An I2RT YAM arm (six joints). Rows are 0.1 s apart.
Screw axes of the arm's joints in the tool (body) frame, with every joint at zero. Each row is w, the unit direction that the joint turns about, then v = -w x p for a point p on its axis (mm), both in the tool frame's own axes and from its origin. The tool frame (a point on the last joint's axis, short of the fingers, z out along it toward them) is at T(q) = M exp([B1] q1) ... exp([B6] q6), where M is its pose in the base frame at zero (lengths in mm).
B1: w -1 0 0 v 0 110.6 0
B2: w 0 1 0 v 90.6 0 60
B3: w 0 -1 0 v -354.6 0 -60
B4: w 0 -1 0 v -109.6 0 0
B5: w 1 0 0 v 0 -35.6 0
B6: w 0 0 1 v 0 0 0
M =
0 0 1 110.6
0 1 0 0
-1 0 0 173.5
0 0 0 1
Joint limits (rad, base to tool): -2.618..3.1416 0..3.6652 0..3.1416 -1.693..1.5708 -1.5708..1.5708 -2.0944..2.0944
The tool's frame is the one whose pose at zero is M.
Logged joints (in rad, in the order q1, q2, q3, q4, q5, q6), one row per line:
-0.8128 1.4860 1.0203 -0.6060 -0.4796 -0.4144
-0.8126 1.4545 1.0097 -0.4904 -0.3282 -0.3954
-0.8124 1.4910 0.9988 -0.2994 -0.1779 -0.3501
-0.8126 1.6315 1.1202 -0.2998 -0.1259 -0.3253
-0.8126 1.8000 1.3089 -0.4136 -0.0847 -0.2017
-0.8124 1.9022 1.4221 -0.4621 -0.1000 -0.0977
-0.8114 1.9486 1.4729 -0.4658 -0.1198 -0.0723
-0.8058 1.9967 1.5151 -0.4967 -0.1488 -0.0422
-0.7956 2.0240 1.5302 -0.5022 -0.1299 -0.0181
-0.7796 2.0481 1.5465 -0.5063 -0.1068 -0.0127
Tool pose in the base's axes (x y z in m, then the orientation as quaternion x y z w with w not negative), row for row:
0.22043 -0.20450 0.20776 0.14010 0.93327 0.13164 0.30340
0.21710 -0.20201 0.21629 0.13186 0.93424 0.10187 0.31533
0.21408 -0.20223 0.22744 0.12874 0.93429 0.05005 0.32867
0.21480 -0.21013 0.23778 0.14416 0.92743 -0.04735 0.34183
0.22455 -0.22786 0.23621 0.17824 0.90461 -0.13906 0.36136
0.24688 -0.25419 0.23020 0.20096 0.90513 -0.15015 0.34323
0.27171 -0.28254 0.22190 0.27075 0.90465 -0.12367 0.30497
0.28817 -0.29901 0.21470 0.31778 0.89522 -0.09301 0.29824
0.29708 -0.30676 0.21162 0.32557 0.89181 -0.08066 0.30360
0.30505 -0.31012 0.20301 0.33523 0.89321 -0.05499 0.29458
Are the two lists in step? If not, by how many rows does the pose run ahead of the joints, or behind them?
The pose runs 2 rows behind the joints: the pose in row i belongs to the joints in row i - 2.
